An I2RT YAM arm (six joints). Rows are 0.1 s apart.
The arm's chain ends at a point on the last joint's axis. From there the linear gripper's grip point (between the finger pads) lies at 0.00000 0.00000 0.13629 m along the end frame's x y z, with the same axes.
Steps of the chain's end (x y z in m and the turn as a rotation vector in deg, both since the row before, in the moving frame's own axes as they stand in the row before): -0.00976 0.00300 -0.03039 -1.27 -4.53 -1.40; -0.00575 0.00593 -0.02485 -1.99 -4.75 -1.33; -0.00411 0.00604 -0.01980 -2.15 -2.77 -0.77; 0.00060 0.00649 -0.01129 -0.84 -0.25 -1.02; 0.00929 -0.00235 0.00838 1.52 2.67 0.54; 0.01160 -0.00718 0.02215 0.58 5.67 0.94
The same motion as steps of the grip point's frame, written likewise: -0.02049 0.00615 -0.03085 -1.27 -4.53 -1.40; -0.01698 0.01079 -0.02540 -1.99 -4.75 -1.33; -0.01066 0.01120 -0.02006 -2.15 -2.77 -0.77; 0.00002 0.00849 -0.01131 -0.84 -0.25 -1.02; 0.01566 -0.00593 0.00818 1.52 2.67 0.54; 0.02508 -0.00845 0.02148 0.58 5.67 0.94
